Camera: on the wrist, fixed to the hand. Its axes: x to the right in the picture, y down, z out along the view.
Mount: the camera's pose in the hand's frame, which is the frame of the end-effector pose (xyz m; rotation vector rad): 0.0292 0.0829 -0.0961 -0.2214 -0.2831 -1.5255
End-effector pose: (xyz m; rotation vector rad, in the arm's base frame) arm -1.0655 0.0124 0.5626 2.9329 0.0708 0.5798
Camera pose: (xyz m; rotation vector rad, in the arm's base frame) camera -1.0738 -0.0540 0.6744 1.8534 1.7628 -0.0995
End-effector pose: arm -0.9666 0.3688 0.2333 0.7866 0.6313 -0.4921
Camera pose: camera -0.9265 0.4887 0.2021 -0.1337 0.9218 -1.8375
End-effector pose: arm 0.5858 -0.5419 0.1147 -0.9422 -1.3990 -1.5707
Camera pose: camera 0.6493 -0.6447 0.1634 0.0094 1.7422 1.9840
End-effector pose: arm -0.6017 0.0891 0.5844 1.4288 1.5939 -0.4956
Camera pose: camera -0.5562 0.2018 0.6312 -0.2744 2.1443 -1.2175
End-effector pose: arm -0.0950 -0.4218 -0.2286 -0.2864 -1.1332 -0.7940
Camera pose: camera 0.0348 -0.4318 -0.2285 0.3955 -1.4463 -2.2708
